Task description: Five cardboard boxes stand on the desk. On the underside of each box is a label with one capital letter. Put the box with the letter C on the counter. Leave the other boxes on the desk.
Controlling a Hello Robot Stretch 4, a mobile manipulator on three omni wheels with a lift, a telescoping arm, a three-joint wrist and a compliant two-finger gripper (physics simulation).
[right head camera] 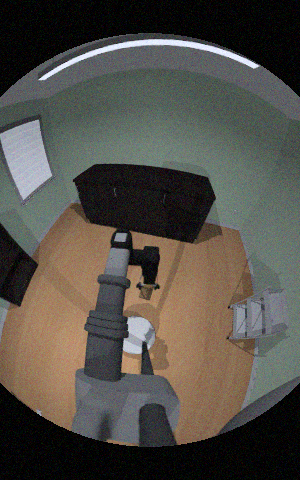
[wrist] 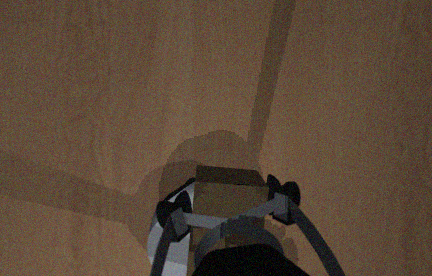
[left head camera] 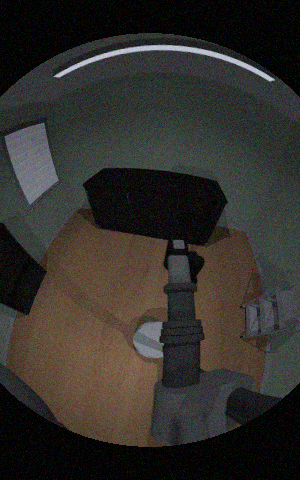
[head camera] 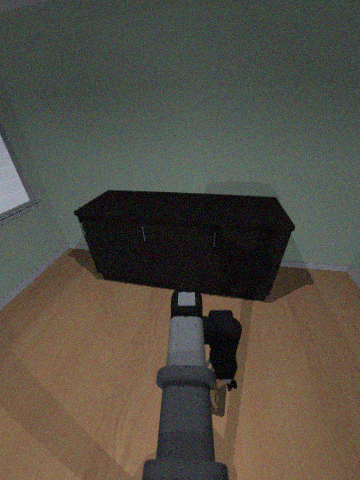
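A cardboard box is held between the two fingertips of my gripper, which is shut on it, above the floor. No letter can be read on the faces of the box that show. The black counter stands against the green wall ahead, beyond the end of my arm. Its dark top shows in the head camera view. The desk and the other boxes do not show in these views.
A grey cart stands by the right wall. A black shelf unit stands at the left. My round white base is on the wooden floor below the arm. A window is on the left wall.
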